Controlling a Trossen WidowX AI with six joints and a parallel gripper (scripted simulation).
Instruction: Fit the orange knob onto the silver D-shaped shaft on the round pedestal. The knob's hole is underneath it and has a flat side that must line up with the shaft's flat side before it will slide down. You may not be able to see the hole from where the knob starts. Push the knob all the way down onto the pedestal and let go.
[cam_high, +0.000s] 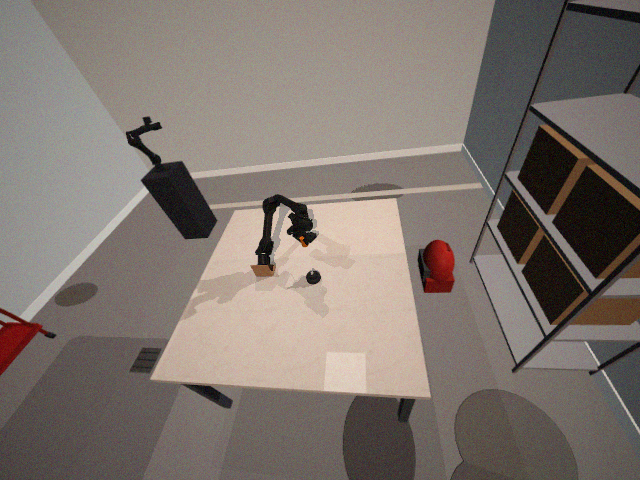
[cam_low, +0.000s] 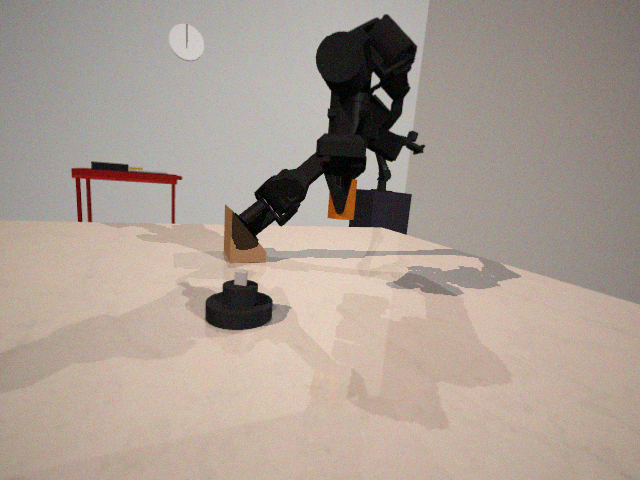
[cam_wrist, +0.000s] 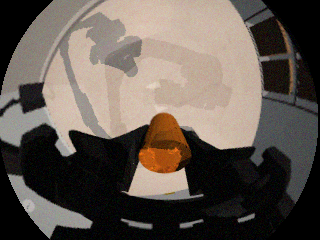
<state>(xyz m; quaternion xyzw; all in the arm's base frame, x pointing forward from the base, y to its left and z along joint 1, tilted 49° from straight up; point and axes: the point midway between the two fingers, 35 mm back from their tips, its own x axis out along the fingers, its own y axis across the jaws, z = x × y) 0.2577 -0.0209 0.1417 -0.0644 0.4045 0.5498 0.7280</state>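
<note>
The orange knob lies 3 cm above my gripper tip. From my gripper tip the other things lie so: round pedestal (16 cm to the right, 10 cm below, 4 cm ahead).
</note>
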